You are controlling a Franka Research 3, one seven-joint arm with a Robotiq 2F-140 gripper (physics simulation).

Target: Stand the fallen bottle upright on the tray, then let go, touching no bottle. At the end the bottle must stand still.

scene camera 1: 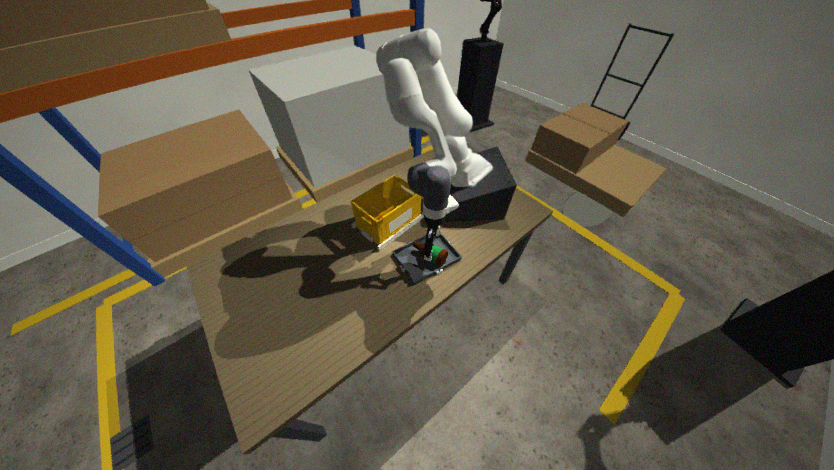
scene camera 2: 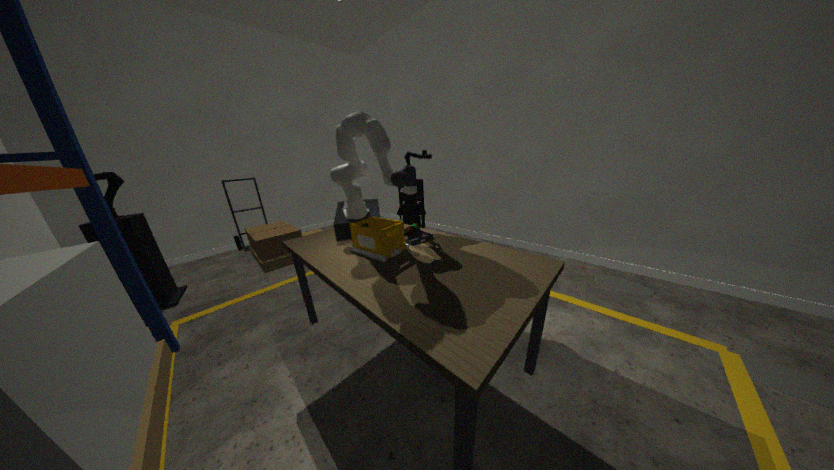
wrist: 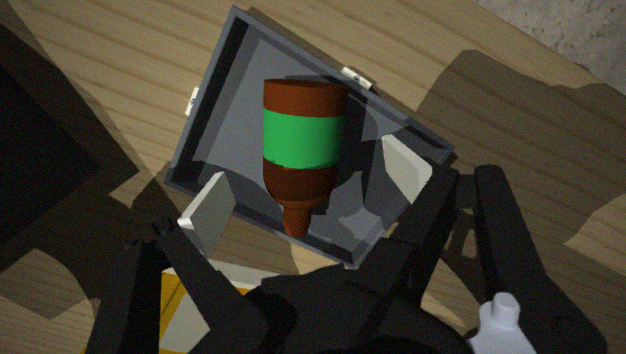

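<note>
A brown bottle (scene camera 1: 437, 254) (scene camera 2: 411, 229) (wrist: 303, 140) with a green band lies on its side in the grey tray (scene camera 1: 415, 279) (wrist: 202, 117). In the wrist view its neck points down toward the gripper's base and lies at the tray's lower wall, and its base is near the upper wall. My gripper (scene camera 1: 430, 252) (wrist: 305, 171) is open, with its pads wide apart, one on each side of the bottle's neck end in the wrist view. Nothing is between the fingers. Whether a pad touches the tray is hard to tell.
A yellow crate (scene camera 1: 373, 224) (scene camera 2: 376, 239) (wrist: 172, 295) stands close beside the tray on the wooden table (scene camera 1: 303, 332) (scene camera 2: 496, 344). The arm's black base block (scene camera 1: 487, 201) stands behind them. The tray lies near the table's long edge.
</note>
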